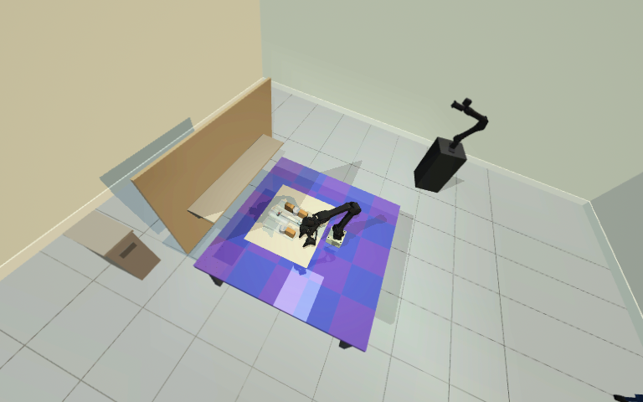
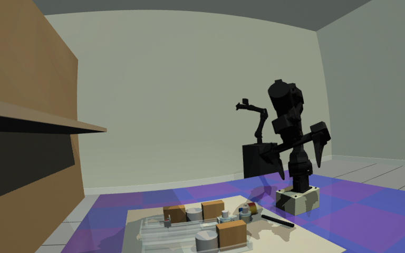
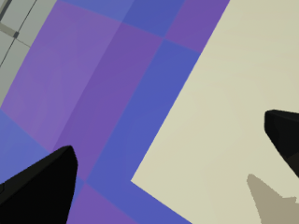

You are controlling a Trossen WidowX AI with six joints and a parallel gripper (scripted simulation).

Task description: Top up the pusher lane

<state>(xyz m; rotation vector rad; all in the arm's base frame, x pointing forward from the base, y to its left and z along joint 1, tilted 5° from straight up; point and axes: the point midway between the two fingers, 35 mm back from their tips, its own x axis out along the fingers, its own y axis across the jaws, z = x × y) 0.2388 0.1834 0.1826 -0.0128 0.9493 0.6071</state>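
Now: the black rod 10 cm behind my gripper tip, 17 cm to the right of it and 20 cm below it. Round my gripper tip: wooden shelf wall (66 cm ahead, 39 cm to the right, 19 cm above); then clear lane rack (21 cm ahead, 28 cm to the right, 19 cm below).
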